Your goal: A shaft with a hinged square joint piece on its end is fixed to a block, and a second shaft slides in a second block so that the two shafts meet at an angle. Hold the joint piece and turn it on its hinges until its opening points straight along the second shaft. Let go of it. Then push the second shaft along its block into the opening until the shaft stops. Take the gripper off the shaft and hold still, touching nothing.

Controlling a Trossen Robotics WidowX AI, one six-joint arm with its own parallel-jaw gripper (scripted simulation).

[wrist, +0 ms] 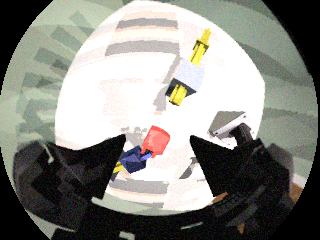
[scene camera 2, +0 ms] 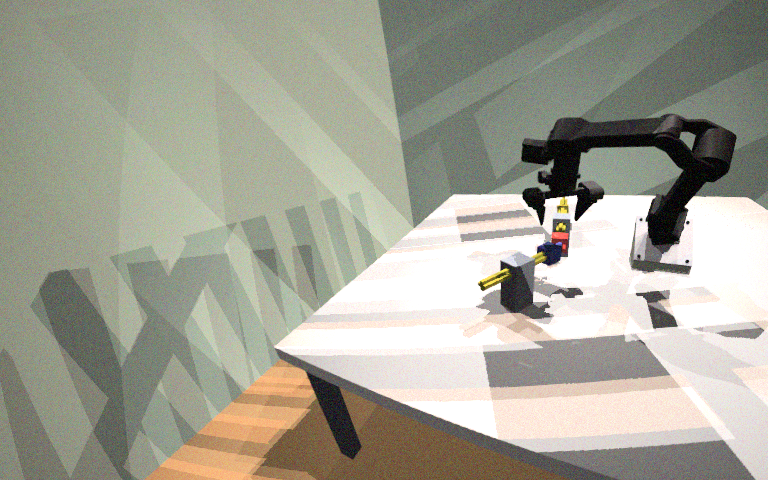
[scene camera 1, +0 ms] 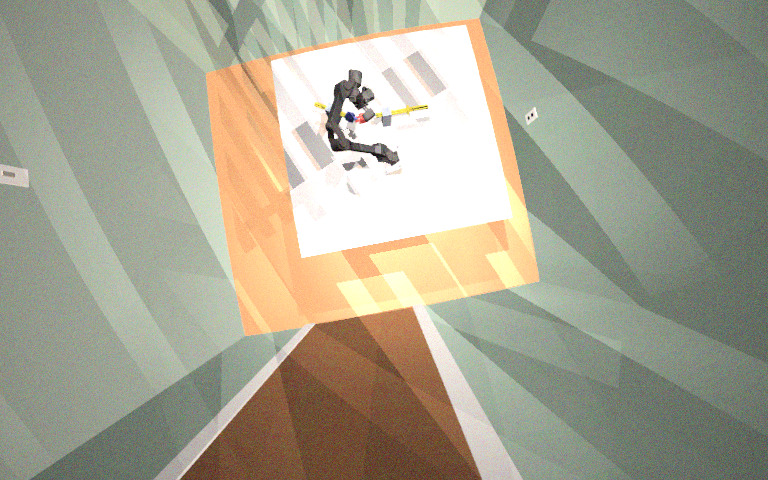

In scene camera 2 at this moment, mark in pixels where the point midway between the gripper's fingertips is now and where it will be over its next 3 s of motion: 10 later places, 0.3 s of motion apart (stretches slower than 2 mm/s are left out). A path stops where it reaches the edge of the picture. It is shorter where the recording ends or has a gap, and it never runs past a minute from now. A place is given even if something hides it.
My gripper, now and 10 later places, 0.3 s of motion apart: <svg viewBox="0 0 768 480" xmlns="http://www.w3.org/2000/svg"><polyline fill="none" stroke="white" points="558,222 559,208 561,197 561,196 560,198 560,202 561,205 562,207 559,203 557,198 557,194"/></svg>
